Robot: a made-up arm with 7 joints. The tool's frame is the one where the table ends. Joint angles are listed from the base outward.
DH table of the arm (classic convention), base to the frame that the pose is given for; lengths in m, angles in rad. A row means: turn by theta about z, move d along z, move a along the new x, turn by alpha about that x. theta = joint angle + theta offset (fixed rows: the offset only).
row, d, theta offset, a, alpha
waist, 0.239, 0, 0, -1.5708
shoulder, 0, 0, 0, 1.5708
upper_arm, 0.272, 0, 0.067, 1.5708
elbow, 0, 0, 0.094, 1.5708
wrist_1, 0.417, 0, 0, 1.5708
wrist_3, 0, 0, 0.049, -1.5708
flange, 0.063, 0, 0, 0
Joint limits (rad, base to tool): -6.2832..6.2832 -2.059..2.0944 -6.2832..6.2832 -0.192..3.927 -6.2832..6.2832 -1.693..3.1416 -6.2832..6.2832
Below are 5 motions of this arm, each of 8 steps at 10 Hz.
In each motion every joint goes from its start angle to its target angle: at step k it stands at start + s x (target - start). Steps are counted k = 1, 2, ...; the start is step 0. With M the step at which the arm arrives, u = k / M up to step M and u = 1 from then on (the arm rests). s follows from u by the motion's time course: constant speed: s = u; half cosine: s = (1 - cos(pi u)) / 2; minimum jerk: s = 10 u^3 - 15 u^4 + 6 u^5.
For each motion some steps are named. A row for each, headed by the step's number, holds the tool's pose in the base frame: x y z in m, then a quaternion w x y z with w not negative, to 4 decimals.
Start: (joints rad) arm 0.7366 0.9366 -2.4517 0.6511 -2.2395 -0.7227 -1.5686
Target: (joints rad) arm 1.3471 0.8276 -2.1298 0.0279 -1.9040 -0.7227 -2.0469
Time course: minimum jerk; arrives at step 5
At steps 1, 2, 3, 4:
1: 0.0652 -0.3244 0.3899 0.0830 0.2608 0.8883 -0.3688
2: 0.1052 -0.2978 0.3110 0.0954 0.1776 0.9373 -0.2844
3: 0.1376 -0.2309 0.2123 0.0894 0.0545 0.9796 -0.1717
4: 0.1356 -0.1729 0.1547 0.0689 -0.0341 0.9921 -0.0996

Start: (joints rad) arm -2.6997 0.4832 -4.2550 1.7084 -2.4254 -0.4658 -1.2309
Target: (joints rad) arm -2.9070 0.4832 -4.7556 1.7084 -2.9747 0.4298 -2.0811
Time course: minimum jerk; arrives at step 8
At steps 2, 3, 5, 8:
2: 0.2231 -0.4005 0.6827 0.6957 0.0794 0.6540 -0.2865
3: 0.1814 -0.4527 0.6647 0.6185 0.0999 0.6428 -0.4407
5: 0.0311 -0.5531 0.6201 0.2879 0.1151 0.5860 -0.7486
8: -0.0783 -0.5803 0.5970 0.0287 0.0987 0.5286 -0.8426

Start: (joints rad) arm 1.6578 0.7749 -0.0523 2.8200 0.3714 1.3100 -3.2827
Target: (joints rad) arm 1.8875 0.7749 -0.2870 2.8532 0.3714 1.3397 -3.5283
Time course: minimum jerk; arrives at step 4
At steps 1, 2, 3, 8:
1: -0.0755 0.6385 0.6502 0.1573 -0.7385 0.5518 0.3540
2: -0.1180 0.6282 0.6547 0.1910 -0.7817 0.4961 0.3260
3: -0.1603 0.6142 0.6601 0.2240 -0.8194 0.4362 0.2970
8: -0.1712 0.6100 0.6616 0.2324 -0.8282 0.4199 0.2892

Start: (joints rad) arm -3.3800 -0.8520 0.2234 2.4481 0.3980 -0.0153 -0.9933
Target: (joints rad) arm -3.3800 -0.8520 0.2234 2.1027 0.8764 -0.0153 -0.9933
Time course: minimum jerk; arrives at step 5
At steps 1, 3, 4, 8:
1: 0.3464 -0.1262 0.9222 0.9430 0.0616 0.0867 -0.3153
3: 0.2368 -0.1092 0.9550 0.9795 0.0817 -0.0318 -0.1811
4: 0.1888 -0.1014 0.9608 0.9857 0.0799 -0.0820 -0.1237
8: 0.1780 -0.0996 0.9615 0.9863 0.0787 -0.0932 -0.1109

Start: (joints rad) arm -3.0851 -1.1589 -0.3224 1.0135 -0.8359 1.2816 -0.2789
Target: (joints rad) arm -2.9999 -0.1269 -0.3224 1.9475 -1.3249 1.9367 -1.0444
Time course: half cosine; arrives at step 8
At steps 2, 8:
2: -0.1612 0.1958 0.7226 0.2307 0.0017 -0.8946 -0.3827
8: -0.3616 0.1629 0.7899 0.2734 -0.1004 0.8326 0.4712

